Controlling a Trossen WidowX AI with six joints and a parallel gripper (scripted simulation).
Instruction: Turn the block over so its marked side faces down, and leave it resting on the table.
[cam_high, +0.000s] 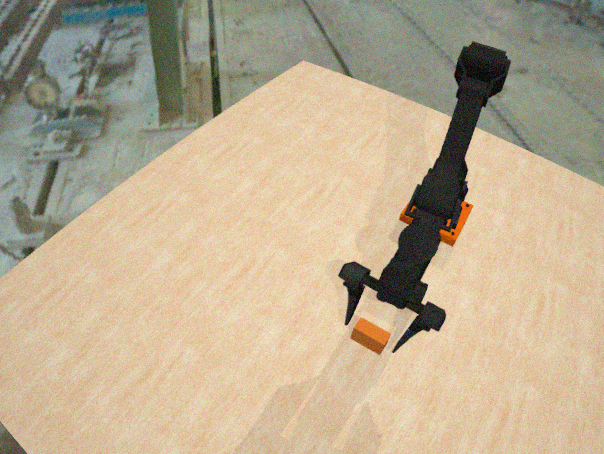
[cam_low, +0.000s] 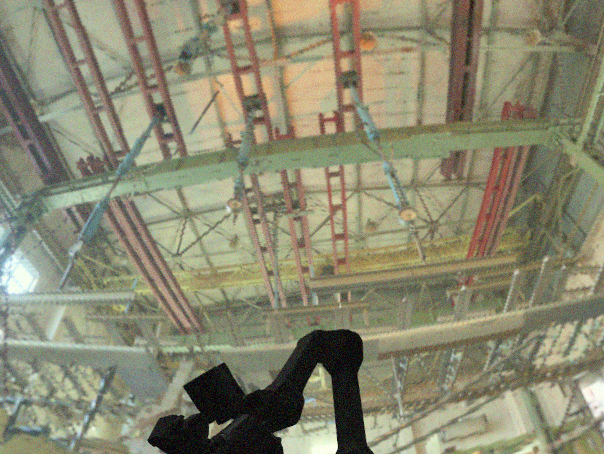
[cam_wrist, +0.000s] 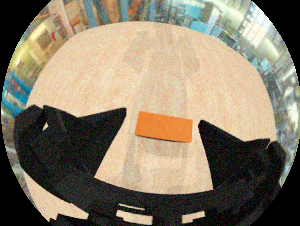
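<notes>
My gripper tip is 20 mm past the orange block and 10 mm above it.
</notes>
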